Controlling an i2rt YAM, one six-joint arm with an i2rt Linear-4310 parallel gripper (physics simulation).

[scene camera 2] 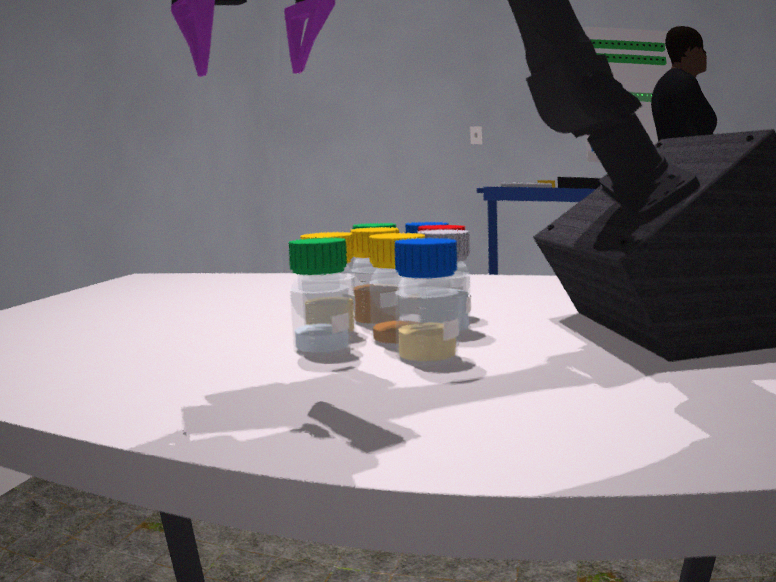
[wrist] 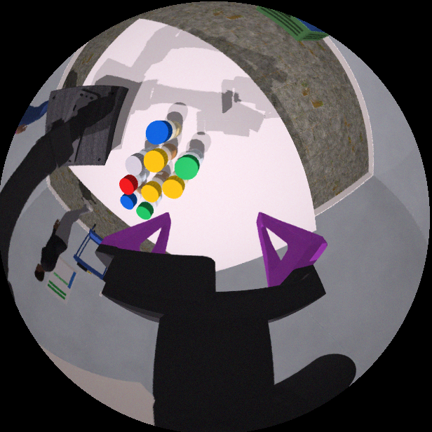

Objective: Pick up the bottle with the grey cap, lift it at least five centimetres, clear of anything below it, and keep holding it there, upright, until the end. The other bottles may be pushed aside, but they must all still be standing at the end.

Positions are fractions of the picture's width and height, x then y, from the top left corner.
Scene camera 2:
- my gripper: 0.32,0.13
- blue-capped bottle: 0.55,0.52
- green-capped bottle: 0.41,0.51
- yellow-capped bottle: 0.50,0.49
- grey-capped bottle: 0.60,0.48
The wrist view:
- my gripper: 0.49,0.50
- blue-capped bottle: 0.37,0.30
